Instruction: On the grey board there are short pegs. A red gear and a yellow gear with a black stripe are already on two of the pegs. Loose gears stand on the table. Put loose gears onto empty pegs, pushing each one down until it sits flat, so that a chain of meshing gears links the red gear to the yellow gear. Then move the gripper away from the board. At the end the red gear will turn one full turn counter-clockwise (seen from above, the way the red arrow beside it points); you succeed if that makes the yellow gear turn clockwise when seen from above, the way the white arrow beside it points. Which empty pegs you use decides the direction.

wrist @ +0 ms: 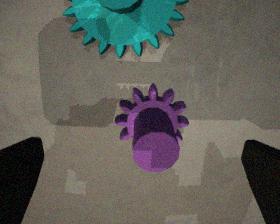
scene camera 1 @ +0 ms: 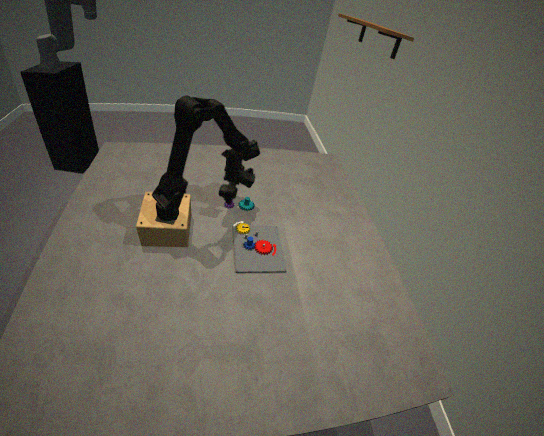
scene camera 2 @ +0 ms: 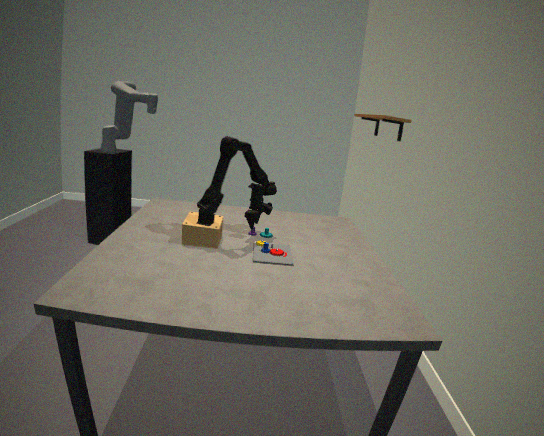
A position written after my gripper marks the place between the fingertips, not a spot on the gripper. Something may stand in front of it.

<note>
My gripper (scene camera 1: 230, 196) is open, holding nothing. Further things: a small purple gear (wrist: 152, 122).
My gripper shows as well in the wrist view (wrist: 145, 150).
</note>
